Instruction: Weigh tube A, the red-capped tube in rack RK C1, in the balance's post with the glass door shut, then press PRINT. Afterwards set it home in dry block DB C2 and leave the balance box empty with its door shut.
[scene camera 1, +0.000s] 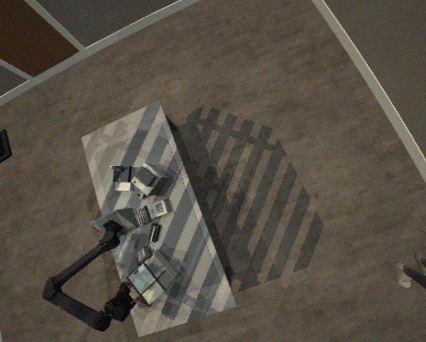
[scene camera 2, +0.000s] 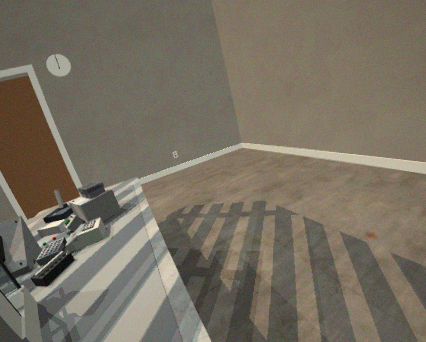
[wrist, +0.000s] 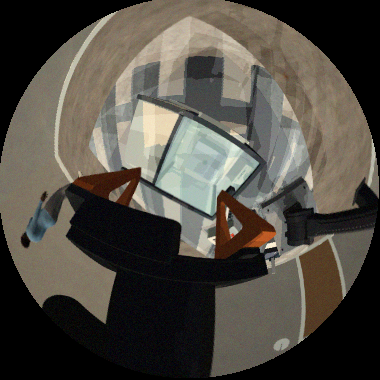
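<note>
The balance's glass box stands near the table's lower end in scene camera 1. Dark bars edge its top; its door state and inner post cannot be made out clearly. My gripper is open and empty, with its orange fingers at the box's near side, seemingly above it. A small gridded block carries a red and a green spot, perhaps caps; rack labels are unreadable. A pale block with a dark hole grid stands beside it, possibly the dry block. Which tube is A cannot be told.
A black slotted rack lies between the blocks and the balance. A small grey unit adjoins the box. A large grey device stands farther up the table. The arm's base plate is at the table's left edge.
</note>
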